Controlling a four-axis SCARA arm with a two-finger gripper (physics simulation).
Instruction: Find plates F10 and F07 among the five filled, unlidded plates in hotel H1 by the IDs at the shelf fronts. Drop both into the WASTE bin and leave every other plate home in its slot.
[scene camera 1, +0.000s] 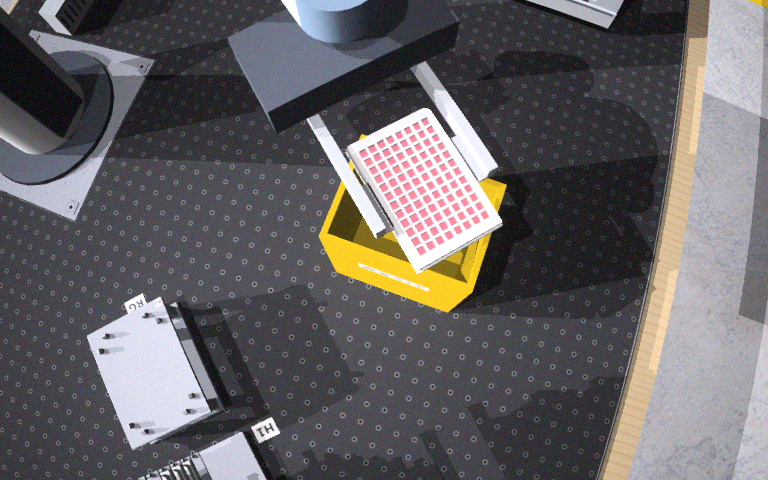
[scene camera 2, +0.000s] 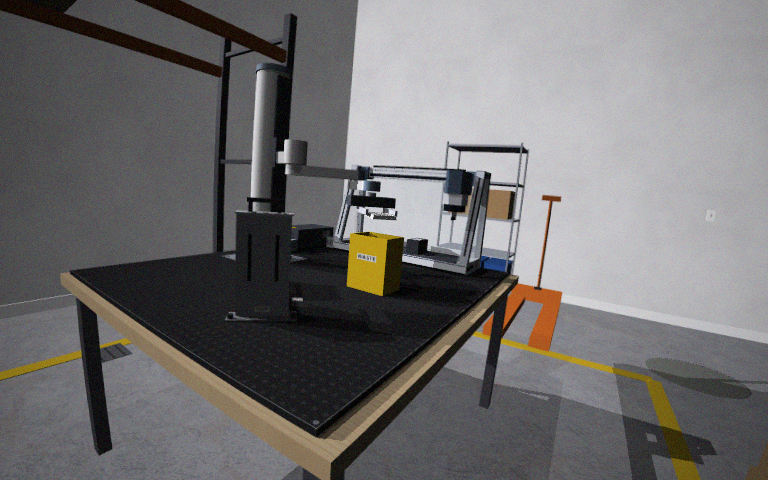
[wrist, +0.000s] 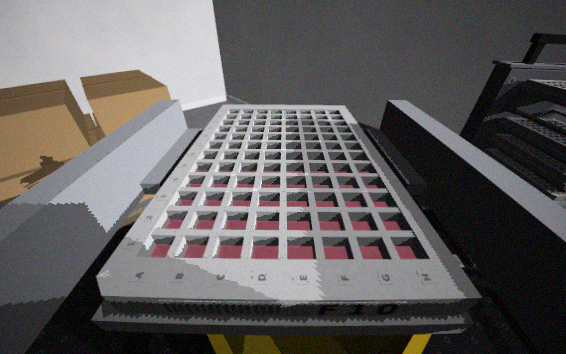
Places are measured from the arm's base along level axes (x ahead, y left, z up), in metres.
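Where they show: gripper, between the fingertips: (scene camera 1: 437, 202) (scene camera 2: 381, 212) (wrist: 283, 119); arm's base, origin of its link: (scene camera 1: 52, 118).
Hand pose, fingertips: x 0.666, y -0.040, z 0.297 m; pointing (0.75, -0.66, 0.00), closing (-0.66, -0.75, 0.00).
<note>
Things, the pixels of their centre, and the offset from my fingertips. "pt": a spot on its surface instead.
- Plate F10, middle of its body: (wrist: 283, 163) (scene camera 1: 423, 185) (scene camera 2: 379, 215) 0.016 m back, 0.014 m left, 0.012 m down
- yellow WASTE bin, middle of its body: (wrist: 285, 317) (scene camera 1: 410, 234) (scene camera 2: 375, 262) 0.019 m back, 0.014 m left, 0.185 m down
- Hotel H1, a spot on its surface: (scene camera 1: 235, 458) pt 0.143 m back, 0.329 m right, 0.276 m down
- rack with several plates, a spot on its surface: (wrist: 525, 132) pt 0.103 m back, 0.371 m right, 0.081 m down
- tall dark tower, a spot on its surface: (scene camera 2: 263, 254) pt 0.075 m back, 0.453 m right, 0.110 m down
- small dark block, a spot on its surface: (scene camera 2: 416, 246) pt 0.111 m back, 0.554 m left, 0.194 m down
My gripper (scene camera 1: 434, 198) (scene camera 2: 381, 214) (wrist: 283, 119) is shut on a white plate with pink wells, its long fingers along both sides. Plate F10 (scene camera 1: 408, 169) (wrist: 285, 287) shows its ID on the front edge in the wrist view. It is level and above the yellow WASTE bin (scene camera 1: 351, 261) (scene camera 2: 365, 277) (wrist: 420, 345), with a gap below it in scene camera 2, and turned relative to the bin's rim. Hotel H1 (scene camera 1: 235, 458) is partly cut off at the bottom of scene camera 1. A rack with several plates (wrist: 525, 132) stands at the right of the wrist view; their IDs cannot be read.
The light grey RG stand (scene camera 1: 147, 367) is beside H1. A tall dark tower (scene camera 2: 263, 254) stands in front of the arm column (scene camera 2: 263, 130). A gantry frame (scene camera 2: 481, 220) stands behind the bin, with a small dark block (scene camera 2: 416, 246) on its base. The wooden table edge (scene camera 1: 659, 283) runs along the right.
</note>
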